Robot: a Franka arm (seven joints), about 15 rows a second.
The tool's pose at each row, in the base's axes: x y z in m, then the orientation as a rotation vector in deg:
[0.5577 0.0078 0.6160 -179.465 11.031 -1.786]
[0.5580 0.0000 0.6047 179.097 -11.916 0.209]
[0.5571 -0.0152 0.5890 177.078 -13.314 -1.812]
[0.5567 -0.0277 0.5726 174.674 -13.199 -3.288]
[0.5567 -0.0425 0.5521 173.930 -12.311 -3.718]
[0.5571 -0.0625 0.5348 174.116 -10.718 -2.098]
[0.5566 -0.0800 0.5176 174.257 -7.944 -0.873]
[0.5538 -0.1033 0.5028 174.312 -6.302 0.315]
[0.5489 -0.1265 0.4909 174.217 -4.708 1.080]
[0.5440 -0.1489 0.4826 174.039 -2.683 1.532]
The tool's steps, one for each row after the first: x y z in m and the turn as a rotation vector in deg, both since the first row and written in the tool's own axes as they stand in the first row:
[0.0010 0.0078 0.0113 -0.760 -0.959 0.573]
[0.0017 0.0230 0.0269 -2.752 -2.140 1.543]
[0.0025 0.0355 0.0433 -5.193 -2.971 1.563]
[0.0039 0.0503 0.0638 -6.002 -3.215 1.010]
[0.0064 0.0702 0.0810 -5.873 -2.158 -0.042]
[0.0077 0.0877 0.0982 -5.824 -1.359 -1.867]
[0.0075 0.1112 0.1129 -5.779 -0.582 -2.947]
[0.0053 0.1349 0.1246 -5.881 -0.073 -3.993]
[0.0030 0.1578 0.1328 -6.067 0.236 -5.324]

